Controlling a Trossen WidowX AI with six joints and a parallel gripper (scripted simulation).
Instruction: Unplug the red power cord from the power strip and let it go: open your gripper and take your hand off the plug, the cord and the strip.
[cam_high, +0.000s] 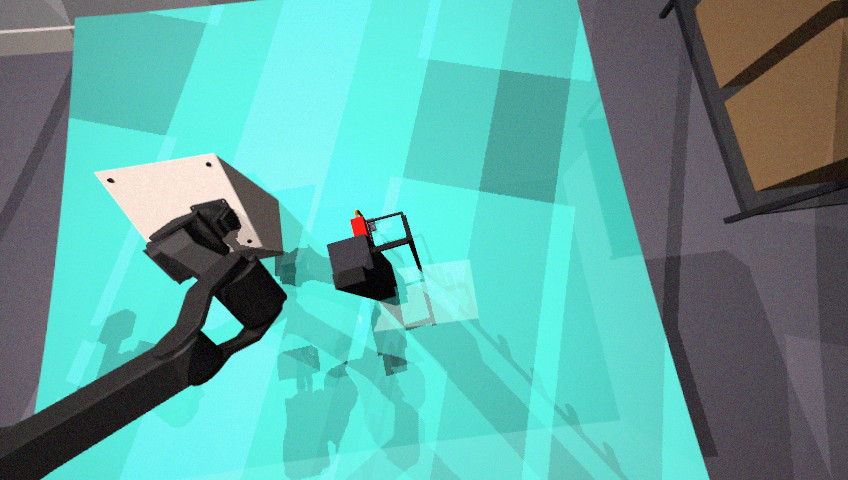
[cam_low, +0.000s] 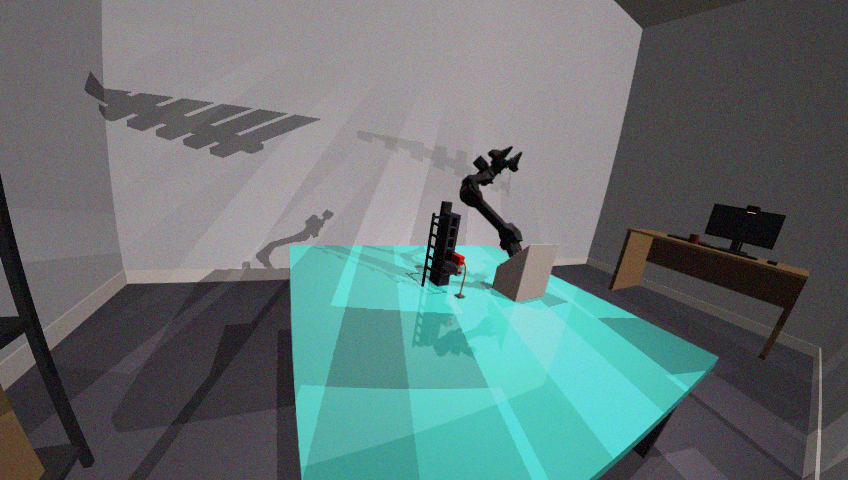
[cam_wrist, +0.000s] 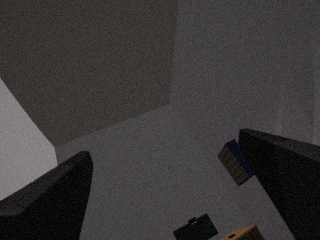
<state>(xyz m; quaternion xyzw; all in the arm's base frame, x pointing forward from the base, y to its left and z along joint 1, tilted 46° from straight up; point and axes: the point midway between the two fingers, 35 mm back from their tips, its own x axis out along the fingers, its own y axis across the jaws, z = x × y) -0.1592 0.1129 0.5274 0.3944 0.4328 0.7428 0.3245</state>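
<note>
Now: the red plug 48 cm below my gripper tip, 46 cm ahead of it and 19 cm to the left of it.
</note>
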